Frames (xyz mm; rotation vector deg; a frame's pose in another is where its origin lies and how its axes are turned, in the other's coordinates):
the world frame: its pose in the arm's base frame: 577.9 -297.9 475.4 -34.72 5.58 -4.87
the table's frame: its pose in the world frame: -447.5 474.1 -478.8 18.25 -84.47 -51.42
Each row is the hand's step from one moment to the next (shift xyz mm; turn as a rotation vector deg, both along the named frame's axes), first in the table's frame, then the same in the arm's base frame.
Working: the table's frame: its pose in the arm's base frame: 102.6 -131.3 -157.5 -13.39 -91.60 -27.87

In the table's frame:
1: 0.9 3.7 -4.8 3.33 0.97 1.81
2: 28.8 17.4 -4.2 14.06 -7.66 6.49
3: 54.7 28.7 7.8 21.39 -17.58 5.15
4: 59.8 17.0 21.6 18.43 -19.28 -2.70
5: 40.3 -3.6 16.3 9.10 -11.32 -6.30
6: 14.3 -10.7 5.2 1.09 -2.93 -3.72
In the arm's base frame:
1: 5.8 1.0 1.6 -1.52 1.19 3.40
2: 8.6 9.5 31.4 -10.47 -5.88 12.42
3: 0.2 21.2 58.5 -14.25 -16.29 18.02
4: -17.7 16.3 61.3 -7.67 -20.85 15.00
5: -20.0 -1.6 38.7 -0.11 -14.09 7.22
6: -10.6 -9.2 12.2 1.96 -4.39 0.67

